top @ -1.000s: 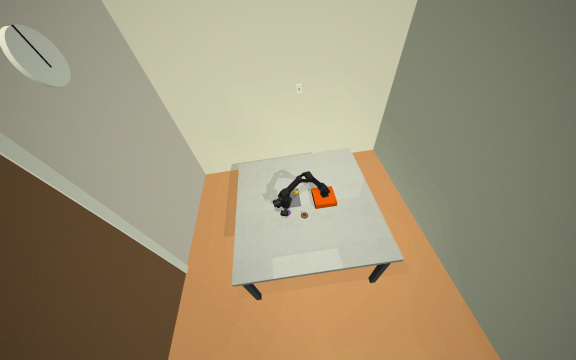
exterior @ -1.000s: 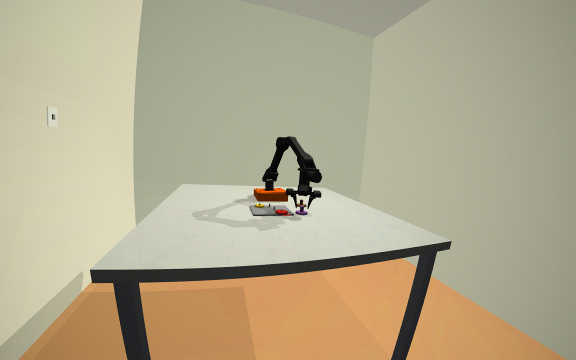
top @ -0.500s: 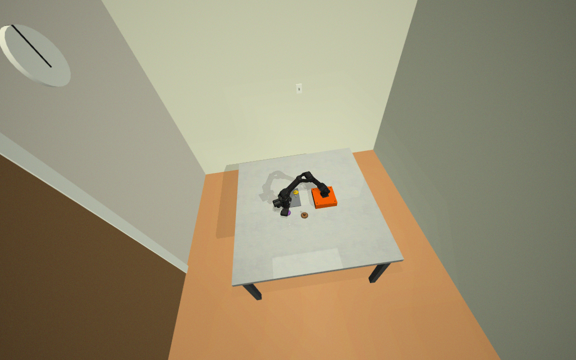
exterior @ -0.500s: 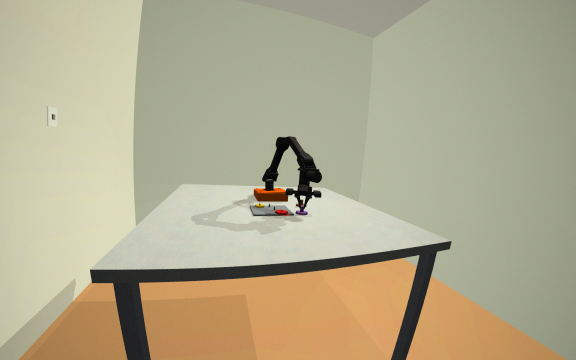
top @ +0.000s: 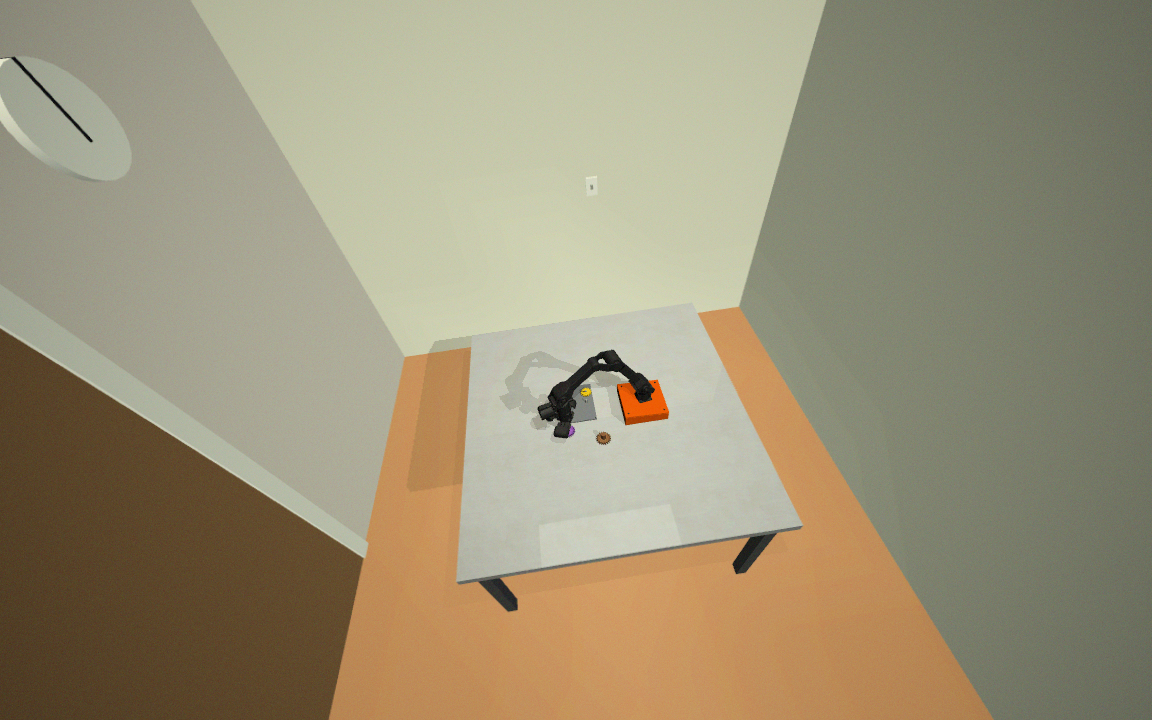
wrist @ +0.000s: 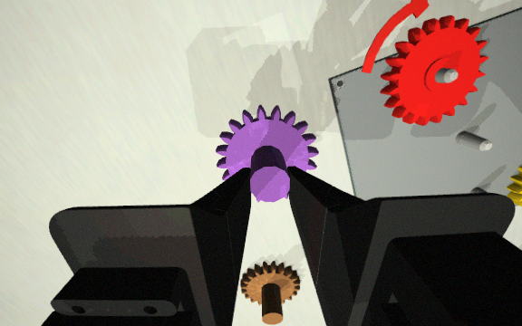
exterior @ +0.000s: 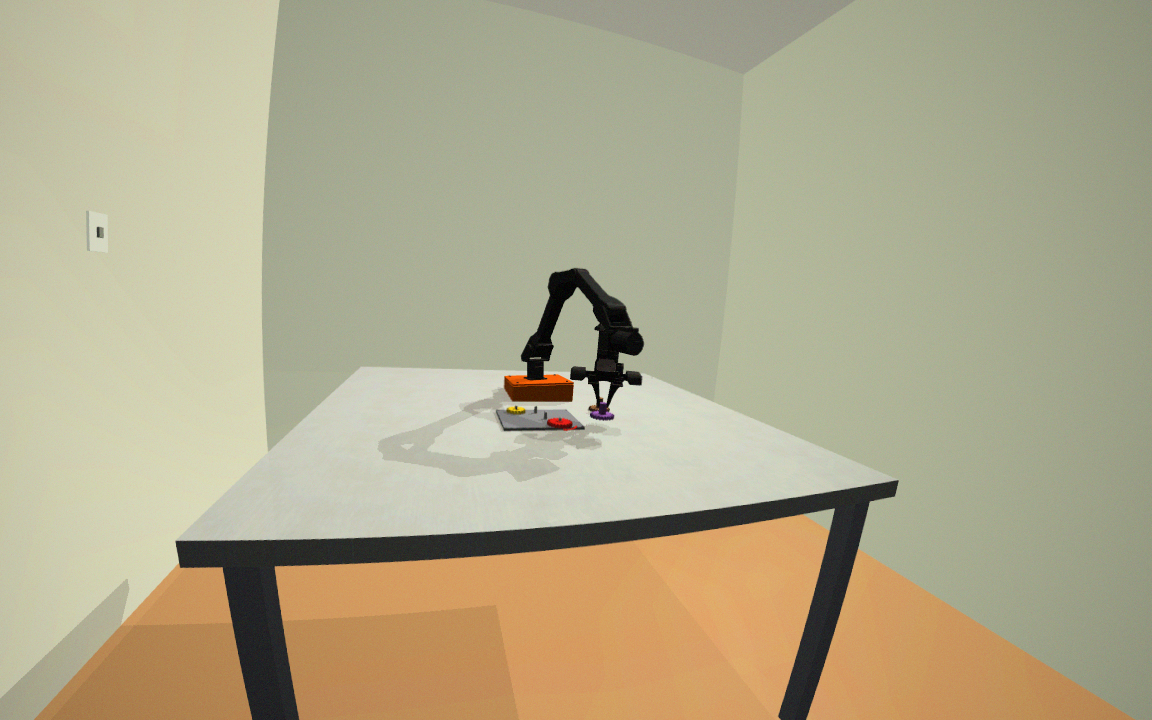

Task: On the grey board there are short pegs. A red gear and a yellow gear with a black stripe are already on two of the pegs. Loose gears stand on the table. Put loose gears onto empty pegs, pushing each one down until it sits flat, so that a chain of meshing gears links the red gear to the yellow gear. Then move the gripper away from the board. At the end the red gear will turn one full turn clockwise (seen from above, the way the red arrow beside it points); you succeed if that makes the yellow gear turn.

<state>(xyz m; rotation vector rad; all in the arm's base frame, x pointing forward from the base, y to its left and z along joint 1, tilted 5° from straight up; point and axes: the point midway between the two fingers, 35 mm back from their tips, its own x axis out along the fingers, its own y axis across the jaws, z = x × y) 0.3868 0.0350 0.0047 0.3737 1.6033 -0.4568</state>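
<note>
My gripper tip is now 14 cm past the brown gear, 8 cm to the right of it and 4 cm above it. The rest, counted from my gripper tip: purple gear 1 cm below; then red gear 12 cm to the right, 4 cm below, 1 cm behind; then red arrow 11 cm to the right, 4 cm below, 2 cm ahead.
</note>
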